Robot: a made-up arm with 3 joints. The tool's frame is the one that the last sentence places. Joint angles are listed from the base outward.
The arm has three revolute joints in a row. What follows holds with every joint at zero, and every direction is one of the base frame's. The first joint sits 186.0 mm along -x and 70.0 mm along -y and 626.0 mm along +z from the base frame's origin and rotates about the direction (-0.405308, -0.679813, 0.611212), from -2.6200 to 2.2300 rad. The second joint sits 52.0 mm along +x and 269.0 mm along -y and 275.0 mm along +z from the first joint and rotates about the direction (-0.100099, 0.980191, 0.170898), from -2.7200 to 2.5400 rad. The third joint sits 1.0 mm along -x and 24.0 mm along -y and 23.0 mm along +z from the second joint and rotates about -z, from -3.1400 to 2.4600 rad. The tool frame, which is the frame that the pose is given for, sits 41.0 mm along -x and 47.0 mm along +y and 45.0 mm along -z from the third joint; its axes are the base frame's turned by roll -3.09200, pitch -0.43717 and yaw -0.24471 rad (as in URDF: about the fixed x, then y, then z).
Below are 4 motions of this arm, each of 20 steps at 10 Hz.
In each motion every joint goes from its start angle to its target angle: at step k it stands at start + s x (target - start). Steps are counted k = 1, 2, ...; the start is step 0. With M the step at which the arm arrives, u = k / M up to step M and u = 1 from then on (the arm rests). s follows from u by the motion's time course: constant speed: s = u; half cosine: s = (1 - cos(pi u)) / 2; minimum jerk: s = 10 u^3 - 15 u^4 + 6 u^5.
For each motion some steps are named. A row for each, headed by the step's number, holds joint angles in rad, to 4 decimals.
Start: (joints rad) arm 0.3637 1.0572 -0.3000
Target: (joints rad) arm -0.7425 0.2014 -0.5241
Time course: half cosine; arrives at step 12
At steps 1, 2, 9, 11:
1: 0.3449 1.0426 -0.3038
2: 0.2896 0.9999 -0.3150
9: -0.5805 0.3267 -0.4913
11: -0.7237 0.2160 -0.5203

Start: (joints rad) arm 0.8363 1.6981 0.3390
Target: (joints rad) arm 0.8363 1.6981 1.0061
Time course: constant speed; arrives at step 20
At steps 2, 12, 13, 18, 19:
2: 0.8363 1.6981 0.4057
12: 0.8363 1.6981 0.7393
13: 0.8363 1.6981 0.7726
18: 0.8363 1.6981 0.9394
19: 0.8363 1.6981 0.9727

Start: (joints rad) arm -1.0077 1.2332 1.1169
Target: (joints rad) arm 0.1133 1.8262 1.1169
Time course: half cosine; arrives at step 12
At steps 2, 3, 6, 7, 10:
2: -0.9326 1.2729 1.1169
3: -0.8435 1.3200 1.1169
6: -0.4472 1.5297 1.1169
7: -0.3021 1.6064 1.1169
10: 0.0382 1.7865 1.1169

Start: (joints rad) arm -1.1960 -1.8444 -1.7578
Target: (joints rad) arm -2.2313 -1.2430 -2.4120
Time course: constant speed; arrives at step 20
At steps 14, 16, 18, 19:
14: -1.9207 -1.4234 -2.2157
16: -2.0242 -1.3633 -2.2812
18: -2.1278 -1.3031 -2.3466
19: -2.1795 -1.2731 -2.3793

